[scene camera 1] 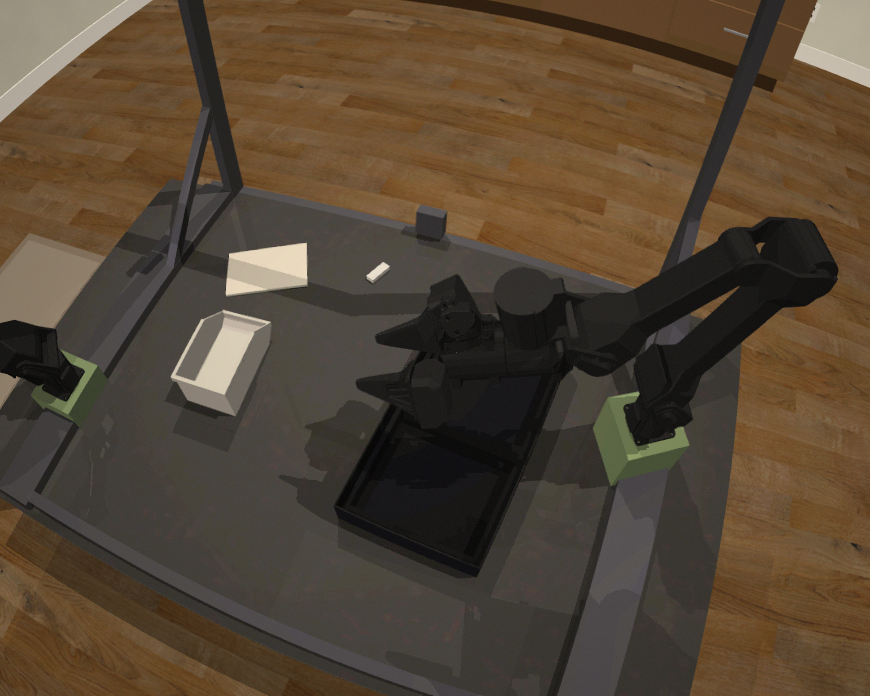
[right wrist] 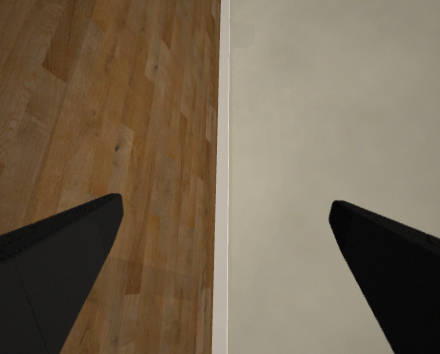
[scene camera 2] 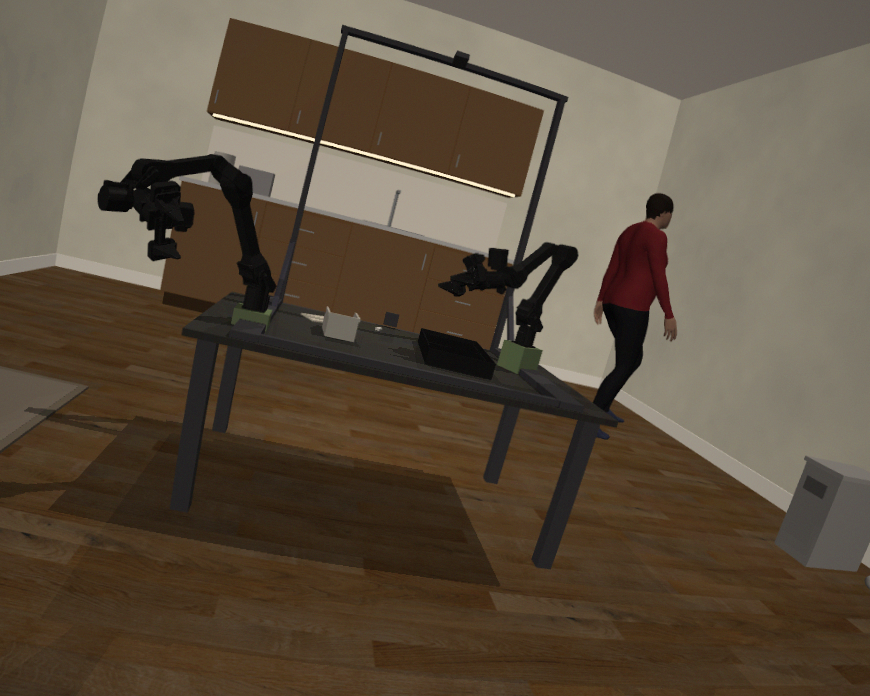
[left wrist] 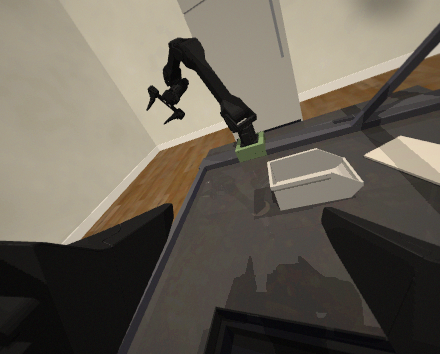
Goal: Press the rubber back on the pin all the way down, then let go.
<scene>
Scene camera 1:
my left gripper: 366,360
white bin: 219,363
</scene>
